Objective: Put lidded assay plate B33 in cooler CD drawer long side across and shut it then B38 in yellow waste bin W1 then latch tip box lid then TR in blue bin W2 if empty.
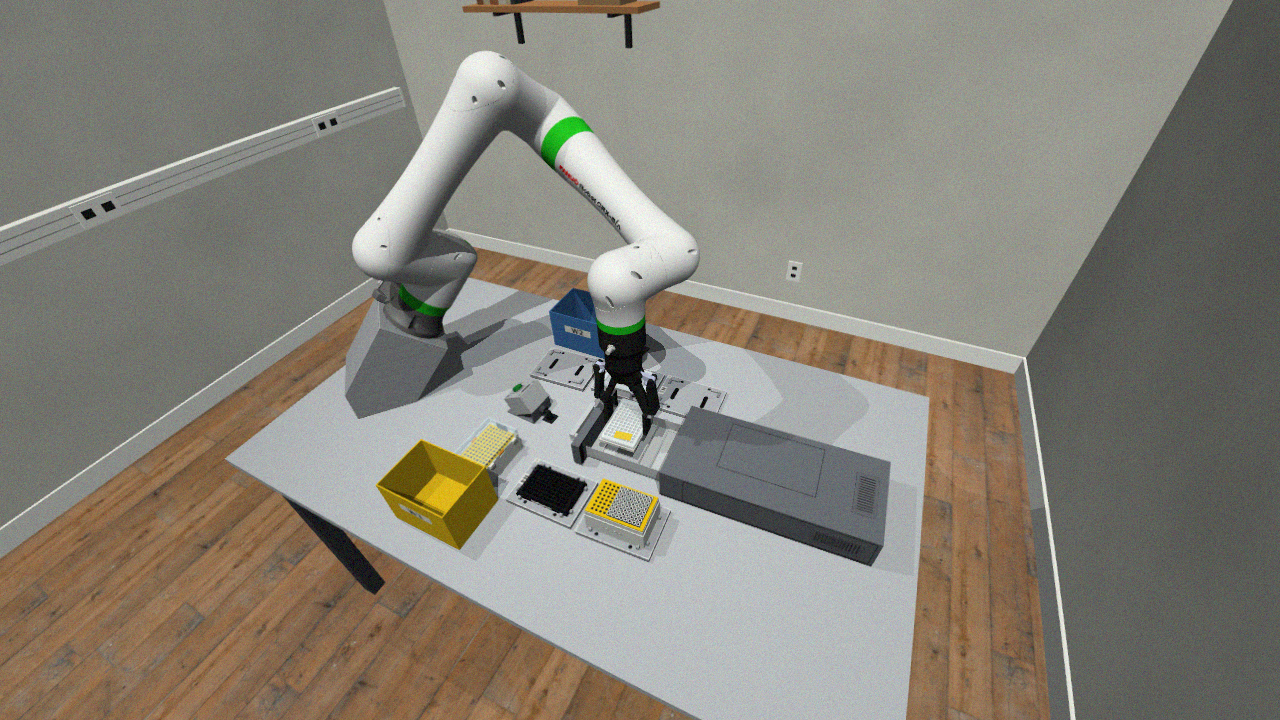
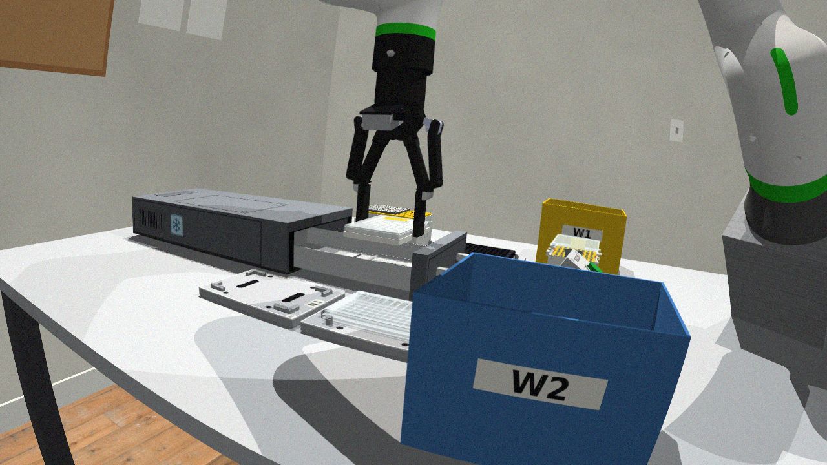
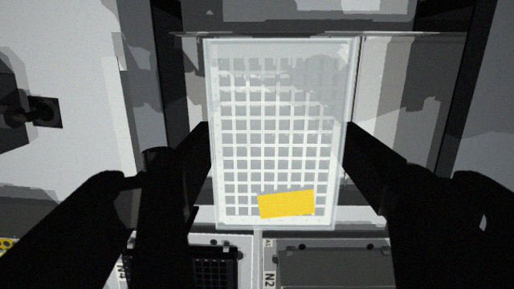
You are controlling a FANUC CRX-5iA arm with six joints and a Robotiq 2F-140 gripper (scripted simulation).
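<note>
The cooler drawer lies 4 cm ahead of my hand, 1 cm to the left of it and 6 cm below it. Round my hand: white assay plate (2 cm below); grey cooler CD (18 cm ahead, 5 cm to the left, 6 cm below); clear plate lid (2 cm below).
</note>
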